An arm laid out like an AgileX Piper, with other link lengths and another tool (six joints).
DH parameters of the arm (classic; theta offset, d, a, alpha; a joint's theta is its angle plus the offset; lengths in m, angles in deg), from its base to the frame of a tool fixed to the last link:
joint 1: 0 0.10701 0 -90
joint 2: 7.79 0 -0.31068 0
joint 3: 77.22 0 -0.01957 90
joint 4: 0 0.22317 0 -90
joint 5: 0 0 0 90
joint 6: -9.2 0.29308 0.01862 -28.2
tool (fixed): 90 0.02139 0 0
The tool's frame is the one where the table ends.
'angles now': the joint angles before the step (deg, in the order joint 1, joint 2, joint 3, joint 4, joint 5, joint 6). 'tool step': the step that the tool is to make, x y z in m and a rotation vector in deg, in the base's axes. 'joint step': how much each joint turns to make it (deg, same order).
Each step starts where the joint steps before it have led.
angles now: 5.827, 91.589, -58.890, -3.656, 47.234, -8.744
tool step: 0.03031, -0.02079, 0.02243, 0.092, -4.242, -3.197
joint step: -3.894, 0.125, -4.804, 0.050, 0.406, -0.775
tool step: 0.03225, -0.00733, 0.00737, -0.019, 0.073, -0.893
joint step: -1.356, 5.413, -9.056, 0.369, 3.685, -0.850
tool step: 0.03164, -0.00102, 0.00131, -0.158, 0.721, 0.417
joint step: -0.196, 6.298, -9.678, 0.235, 4.067, -0.948
